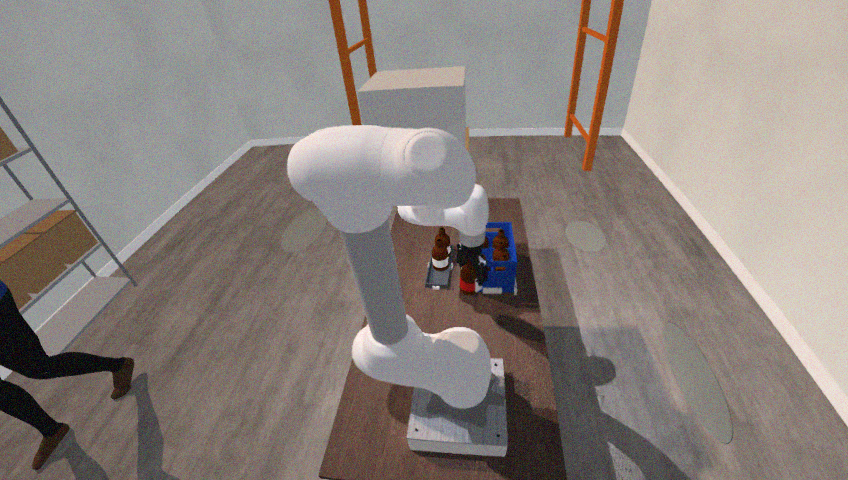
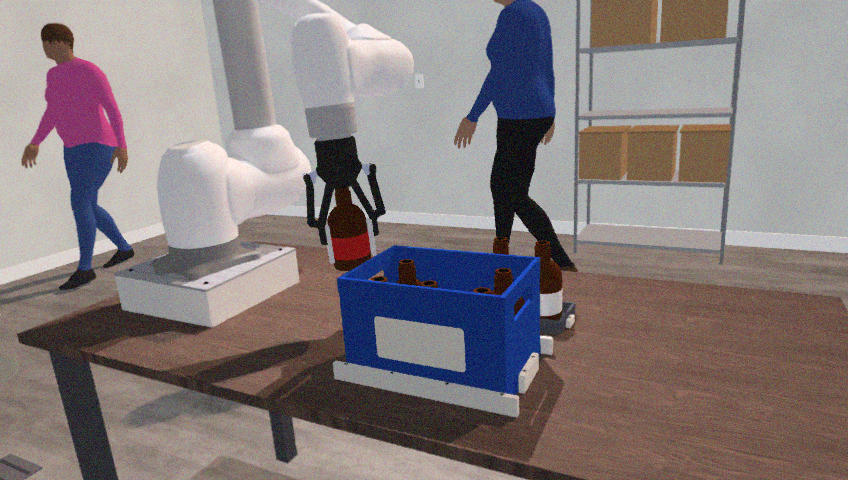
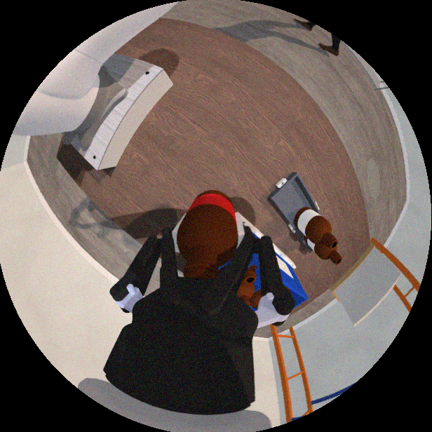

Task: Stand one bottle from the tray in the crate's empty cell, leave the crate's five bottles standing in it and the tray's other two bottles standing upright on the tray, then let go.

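Where they show: gripper, fingertip midpoint: [image 2: 353,257]; arm's base, link origin: [image 1: 462,393] [image 2: 207,261].
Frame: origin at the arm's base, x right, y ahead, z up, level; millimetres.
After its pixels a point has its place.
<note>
My gripper [image 1: 471,268] {x -66, y 421, z 55 mm} [image 2: 351,242] {x -66, y 421, z 55 mm} [image 3: 211,220] is shut on a brown bottle with a red label [image 1: 467,281] {x -71, y 375, z 113 mm} [image 2: 347,223] {x -45, y 439, z 130 mm} [image 3: 206,242]. The bottle hangs about upright above the table, beside the robot-side end of the blue crate [image 1: 505,281] {x 54, y 544, z -24 mm} [image 2: 358,339] {x 86, y 579, z -14 mm} [image 3: 294,286], outside its cells. Bottle necks [image 2: 407,270] {x -43, y 580, z 63 mm} [image 2: 503,279] {x -80, y 749, z 65 mm} show inside the crate; the arm, gripper and crate walls hide much of the inside, and the empty cell cannot be made out. Two white-labelled bottles [image 2: 548,282] {x -244, y 745, z 5 mm} [image 3: 315,226] stand upright on the grey tray [image 1: 438,279] {x -244, y 545, z -83 mm} [image 2: 553,324] {x -231, y 762, z -69 mm} [image 3: 290,198].
White strips [image 2: 425,387] {x 71, y 700, z -69 mm} border the crate's foot on the brown table [image 2: 684,368] {x -223, y 993, z -88 mm}. The robot's base plate [image 1: 458,437] {x 23, y -135, z 3 mm} [image 2: 208,291] {x 95, y 158, z -11 mm} [image 3: 135,117] stands at the table's other end. A person in pink [image 2: 86,107] and one in blue [image 2: 523,65] are on the floor beyond the table, near a shelf unit [image 2: 660,183].
</note>
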